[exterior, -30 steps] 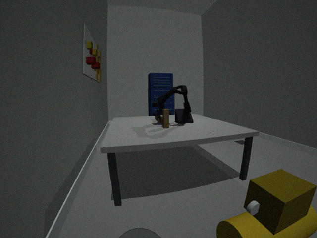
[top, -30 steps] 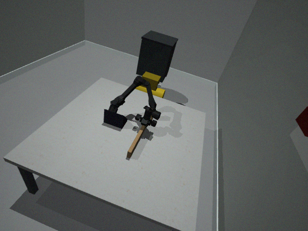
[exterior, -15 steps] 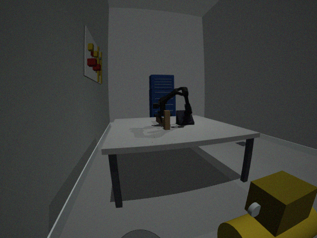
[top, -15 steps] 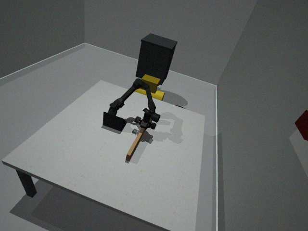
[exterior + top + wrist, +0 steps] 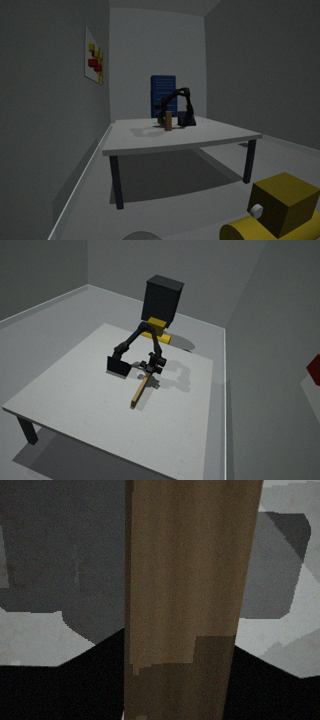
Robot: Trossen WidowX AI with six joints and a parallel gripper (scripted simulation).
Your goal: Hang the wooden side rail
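The headboard post lies 170 mm to the left of my gripper tip and 50 mm above it.
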